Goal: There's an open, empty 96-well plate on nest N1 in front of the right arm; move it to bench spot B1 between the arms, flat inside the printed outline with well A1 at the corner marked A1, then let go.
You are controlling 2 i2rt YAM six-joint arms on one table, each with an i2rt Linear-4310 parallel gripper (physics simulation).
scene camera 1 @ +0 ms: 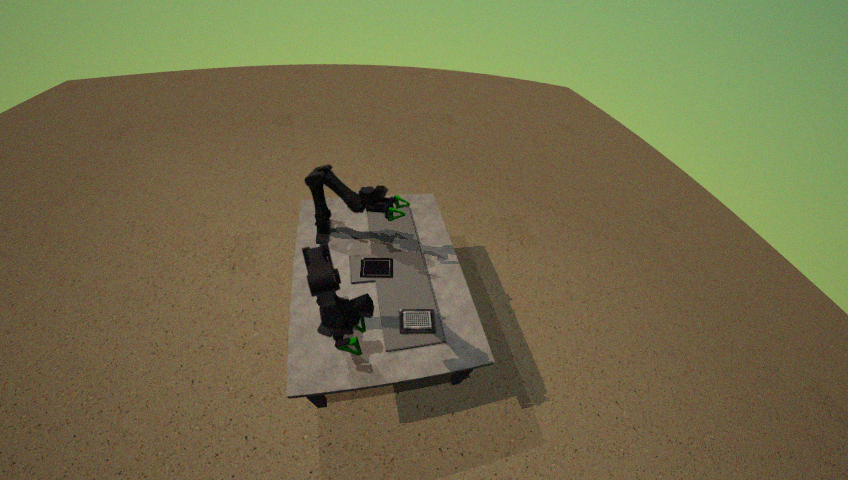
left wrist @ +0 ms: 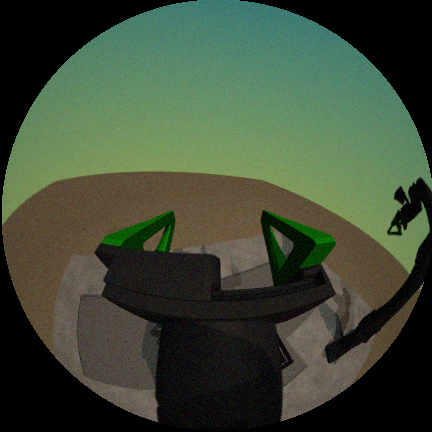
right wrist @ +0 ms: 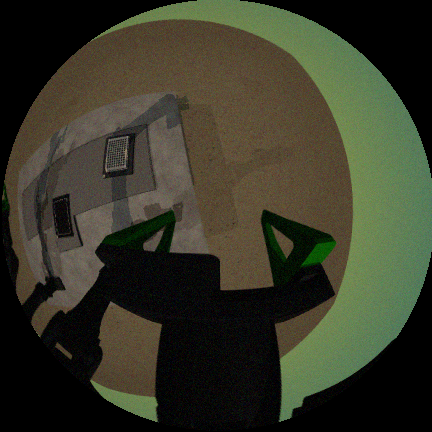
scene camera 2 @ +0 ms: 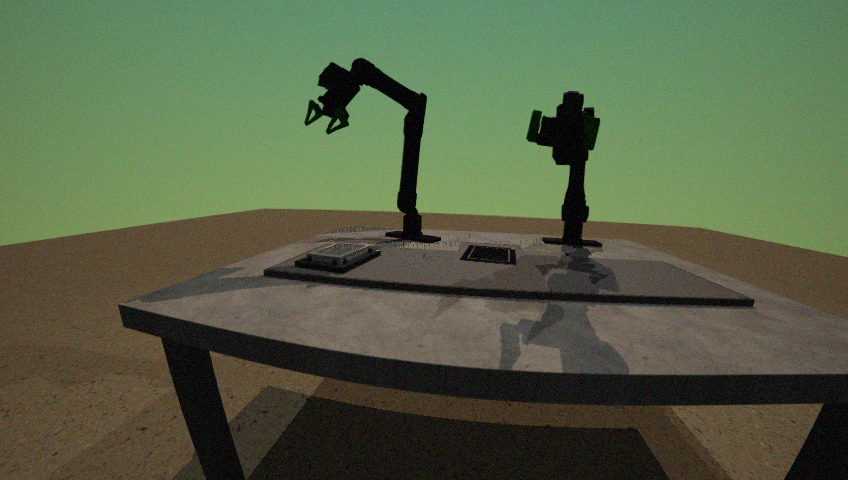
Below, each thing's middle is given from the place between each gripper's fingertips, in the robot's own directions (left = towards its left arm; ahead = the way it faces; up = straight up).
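From my right hand: plate (scene camera 2: 339, 251), 320 mm below, 180 mm to the left, 270 mm ahead; dark outlined nest (scene camera 2: 500, 255), 340 mm below, 520 mm to the left, 160 mm ahead.
From my left hand: plate, 290 mm below, 430 mm to the right, 50 mm behind; dark outlined nest, 310 mm below, 90 mm to the right, 170 mm behind.
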